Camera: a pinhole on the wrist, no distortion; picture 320 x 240 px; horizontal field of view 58.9 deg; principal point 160.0 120.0 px. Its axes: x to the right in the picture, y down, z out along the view. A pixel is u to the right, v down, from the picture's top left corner.
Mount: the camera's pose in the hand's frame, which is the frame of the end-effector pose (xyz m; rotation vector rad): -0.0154 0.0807 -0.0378 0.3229 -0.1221 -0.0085
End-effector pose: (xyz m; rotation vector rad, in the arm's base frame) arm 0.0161 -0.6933 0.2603 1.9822 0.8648 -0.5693
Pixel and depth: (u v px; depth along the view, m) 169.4 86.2 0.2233
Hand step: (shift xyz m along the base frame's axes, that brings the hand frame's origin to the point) -0.0443 -0.1477 -0.0694
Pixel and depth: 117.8 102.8 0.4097
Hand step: -0.1554 -0.3027 -0.1247
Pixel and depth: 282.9 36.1 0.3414
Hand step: -0.0526 -0.1502 -0.2674
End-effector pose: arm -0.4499 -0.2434 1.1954 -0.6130 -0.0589 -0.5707
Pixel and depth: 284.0 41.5 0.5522
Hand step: 0.0582 0.0161 0.5435
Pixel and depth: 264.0 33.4 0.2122
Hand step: 0.0220 0.0326 0.1580
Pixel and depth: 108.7 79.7 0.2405
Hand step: -0.0682 0.1214 0.1367
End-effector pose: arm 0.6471 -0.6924 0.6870 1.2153 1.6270 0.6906
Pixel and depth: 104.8 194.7 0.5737
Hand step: 0.5204 -0.2216 -0.0964
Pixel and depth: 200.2 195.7 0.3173
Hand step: 0.2929 -0.0178 -0.0579
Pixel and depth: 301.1 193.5 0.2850
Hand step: 0.2665 0.0770 -0.0873
